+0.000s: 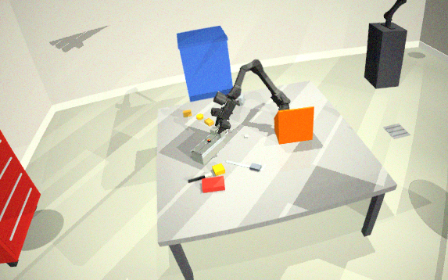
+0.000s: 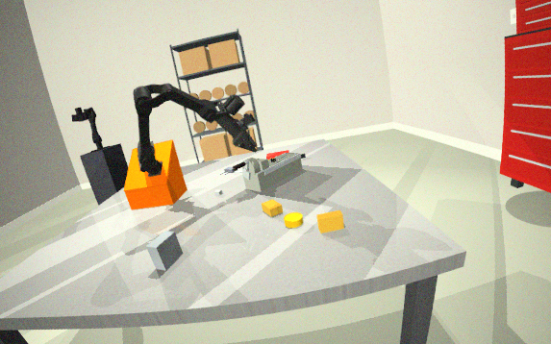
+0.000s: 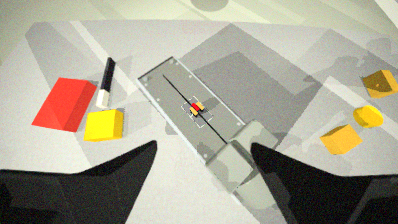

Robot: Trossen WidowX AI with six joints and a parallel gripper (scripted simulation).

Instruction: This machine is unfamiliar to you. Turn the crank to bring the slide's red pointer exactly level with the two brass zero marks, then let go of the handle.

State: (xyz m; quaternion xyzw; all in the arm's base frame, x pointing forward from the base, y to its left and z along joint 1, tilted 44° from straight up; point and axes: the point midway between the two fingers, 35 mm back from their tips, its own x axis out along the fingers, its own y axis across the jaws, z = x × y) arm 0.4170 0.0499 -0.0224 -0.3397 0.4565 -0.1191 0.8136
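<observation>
The dark brown crank handle lies 50 mm behind my gripper tip, 130 mm to the right of it and 30 mm below it. From my gripper tip the other things lie so: yellow block 20 mm ahead, 210 mm to the left, 130 mm below; then grey cube 200 mm behind, 510 mm to the right, 110 mm below; then red pointer 60 mm ahead, 20 mm to the left, 60 mm below.
</observation>
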